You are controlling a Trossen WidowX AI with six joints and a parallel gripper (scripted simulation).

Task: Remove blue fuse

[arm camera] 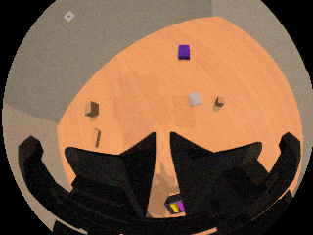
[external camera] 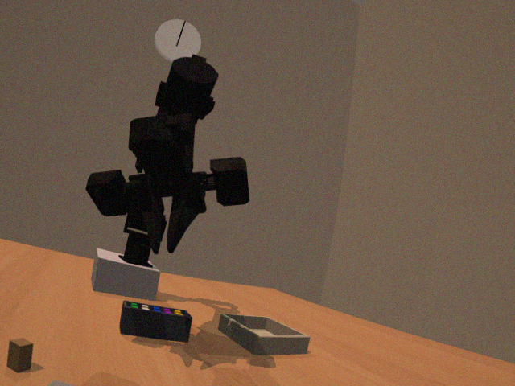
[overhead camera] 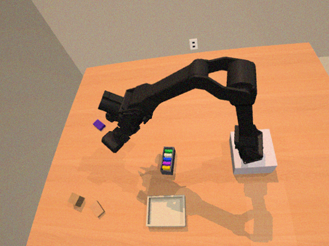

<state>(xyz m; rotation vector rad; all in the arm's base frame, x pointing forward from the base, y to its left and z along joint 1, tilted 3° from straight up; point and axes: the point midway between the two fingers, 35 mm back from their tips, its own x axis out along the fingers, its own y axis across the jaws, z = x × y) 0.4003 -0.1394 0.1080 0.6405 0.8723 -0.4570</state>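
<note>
Right now the blue fuse is 14 cm behind my gripper tip, 7 cm to the left of it and 11 cm below it. From my gripper tip the other things lie so: grey tile: 4 cm ahead, 9 cm to the right, 14 cm below; brown block: 1 cm behind, 13 cm to the right, 12 cm below; purple tile: 16 cm ahead, 19 cm to the right, 13 cm below.
</note>
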